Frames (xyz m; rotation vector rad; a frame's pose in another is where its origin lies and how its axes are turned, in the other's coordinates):
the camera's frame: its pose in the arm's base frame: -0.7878 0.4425 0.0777 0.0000 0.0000 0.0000
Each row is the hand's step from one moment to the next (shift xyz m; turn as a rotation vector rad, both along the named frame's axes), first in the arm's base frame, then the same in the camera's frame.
Working: the arm's base frame: its pose in the camera's frame: 0.7878 -0.4425 -0.0777 0.0000 0.0000 0.0000

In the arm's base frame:
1: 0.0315 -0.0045 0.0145 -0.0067 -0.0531 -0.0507
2: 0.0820 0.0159 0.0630 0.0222 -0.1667 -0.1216
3: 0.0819 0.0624 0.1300 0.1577 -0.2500 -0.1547
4: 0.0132 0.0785 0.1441 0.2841 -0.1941 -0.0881
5: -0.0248 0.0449 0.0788 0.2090 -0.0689 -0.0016
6: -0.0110 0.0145 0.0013 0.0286 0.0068 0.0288
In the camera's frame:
1: 0.0315 -0.0045 0.0145 -0.0067 -0.0531 -0.0507
2: 0.0820 0.0159 0.0630 0.0222 -0.1667 -0.1216
3: 0.0819 0.0624 0.1300 0.1577 -0.2500 -0.1547
4: 0.0132 0.0785 0.1441 0.2841 -0.1941 -0.0881
5: -0.0248 0.0449 0.0788 0.2090 -0.0689 -0.0016
6: -0.0110 0.0145 0.0013 0.0286 0.0068 0.0288

